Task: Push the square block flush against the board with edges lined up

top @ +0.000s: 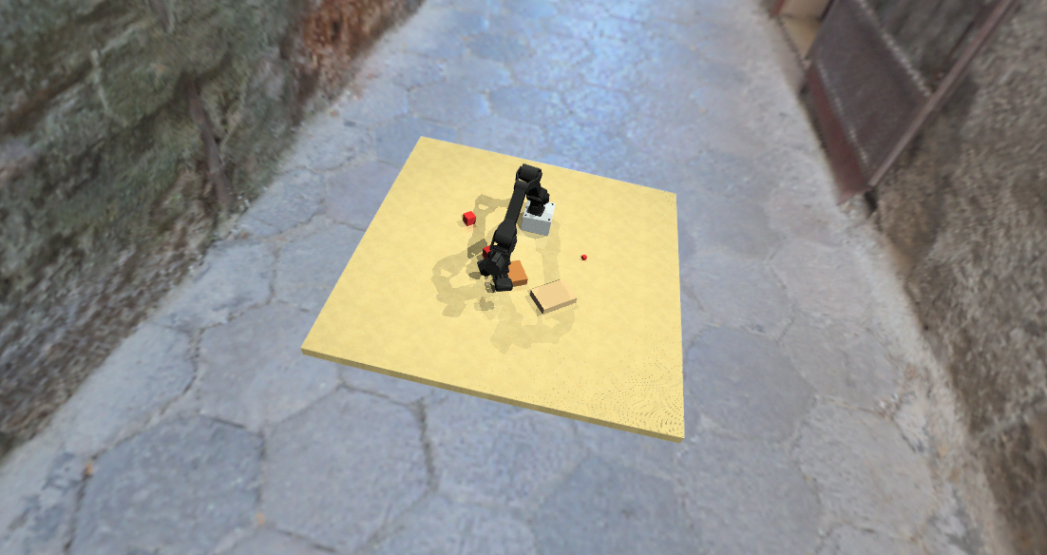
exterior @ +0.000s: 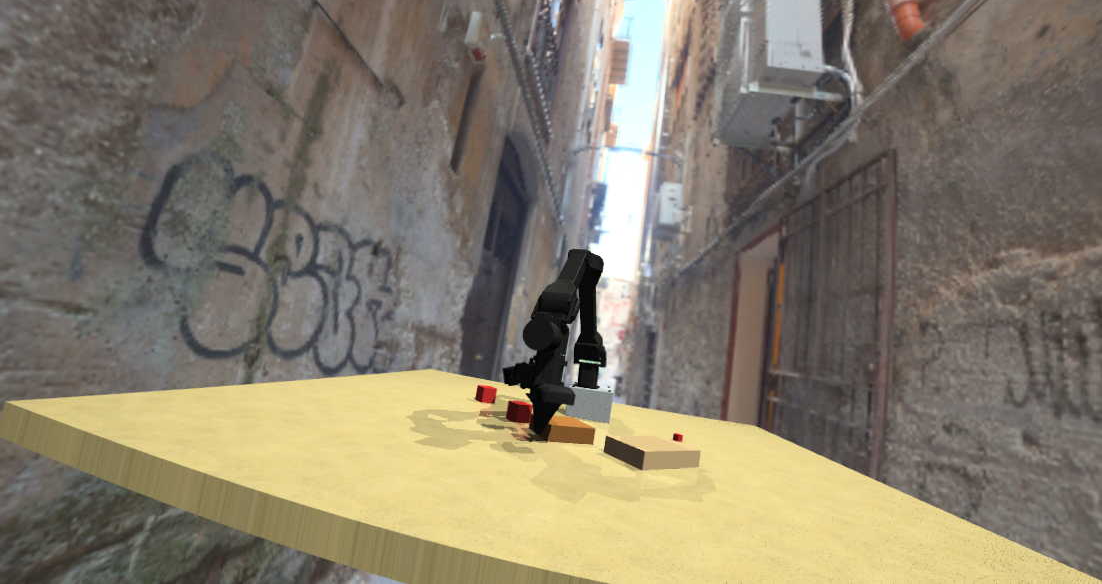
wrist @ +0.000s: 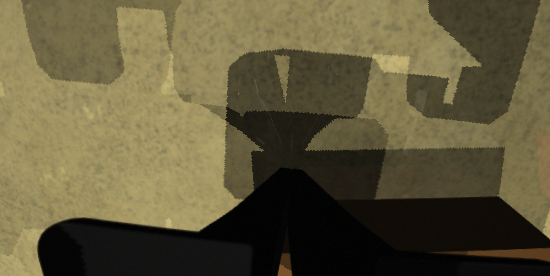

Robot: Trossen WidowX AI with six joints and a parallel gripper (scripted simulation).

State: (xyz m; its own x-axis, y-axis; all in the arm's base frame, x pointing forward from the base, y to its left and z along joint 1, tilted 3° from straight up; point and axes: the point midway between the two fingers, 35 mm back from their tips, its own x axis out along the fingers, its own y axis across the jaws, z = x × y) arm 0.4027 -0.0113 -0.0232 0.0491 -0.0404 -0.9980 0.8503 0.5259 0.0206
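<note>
My gripper tip is now 70 mm past the square block, 30 mm to the right of it and 10 mm below it. From my gripper tip the other things lie so: pale tan board: 40 mm behind, 210 mm to the left, 10 mm above.
</note>
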